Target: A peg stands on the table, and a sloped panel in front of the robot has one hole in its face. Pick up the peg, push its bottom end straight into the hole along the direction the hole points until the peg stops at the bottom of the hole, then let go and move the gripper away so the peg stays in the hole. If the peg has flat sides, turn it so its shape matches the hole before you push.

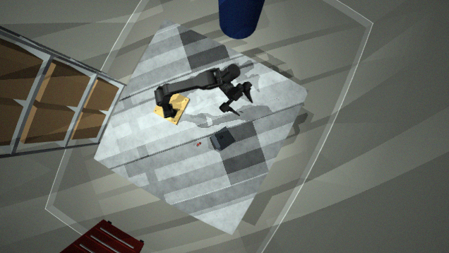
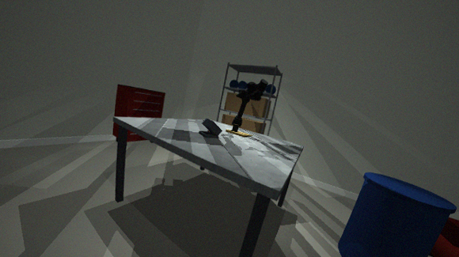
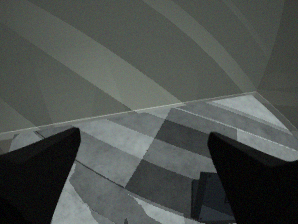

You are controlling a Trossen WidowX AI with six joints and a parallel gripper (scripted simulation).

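My gripper tip is 18 cm past the red peg, 31 cm to the left of it and 28 cm above it. Also, from my gripper tip: sloped grey panel (4 cm behind, 20 cm to the right, 26 cm below).
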